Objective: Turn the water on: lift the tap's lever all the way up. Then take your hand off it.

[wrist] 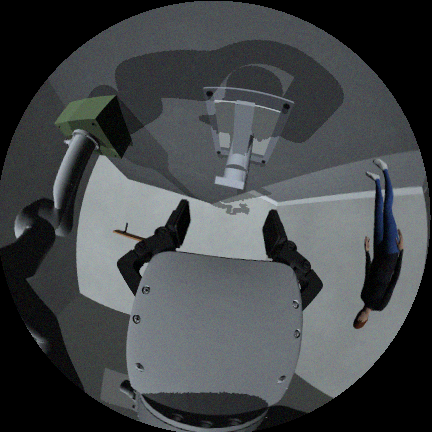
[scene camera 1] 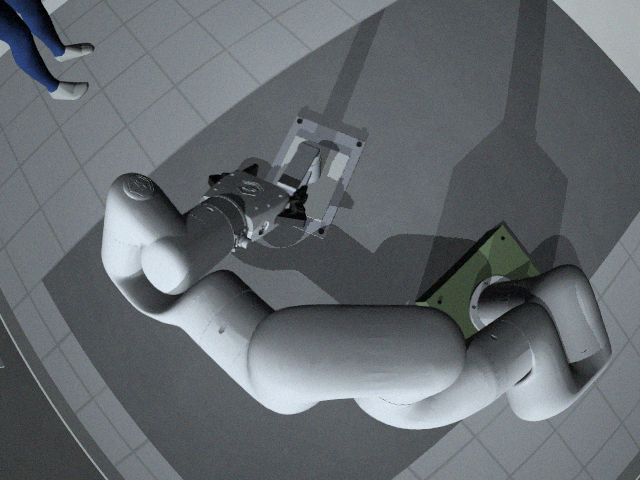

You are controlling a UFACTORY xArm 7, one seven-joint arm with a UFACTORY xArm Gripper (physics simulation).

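Seen in the pictures: gripper, fingertip midpoint: [wrist: 227, 214] [scene camera 1: 279, 182]; arm's base, link origin: [wrist: 86, 138] [scene camera 1: 495, 306].
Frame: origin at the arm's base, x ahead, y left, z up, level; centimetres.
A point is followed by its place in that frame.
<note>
The grey tap [scene camera 1: 314, 167] @[x 41.7, y 19.7, z 2.2 cm] [wrist: 242, 125] @[x 38.7, y 26.5, z -0.6 cm] stands on a clear, bolted base plate [scene camera 1: 330, 132] @[x 50.8, y 10.8, z -8.3 cm]. Its spout reaches out over the plate. The pale lever [wrist: 230, 182] @[x 38.6, y 26.8, z 10.1 cm] shows at the near end of the tap's body in the wrist view; its exact angle is hard to tell. My gripper [scene camera 1: 279, 180] @[x 38.6, y 27.7, z 14.0 cm] [wrist: 227, 214] @[x 38.6, y 27.7, z 14.0 cm] is wide open, with its black fingers spread and nothing between them. In the wrist view the lever shows beyond the gap between the fingertips, apart from both. In the scene view the gripper's housing and fingers hide part of the lever end.
The green block [scene camera 1: 467, 276] @[x 8.6, y 2.7, z -0.1 cm] [wrist: 86, 114] @[x 4.0, y 12.0, z -1.6 cm] under the arm's base stands to the right of the tap in the scene view. The arm curves around the near side. A person [scene camera 1: 24, 54] [wrist: 382, 270] in blue trousers is off to one side, away from the tap.
</note>
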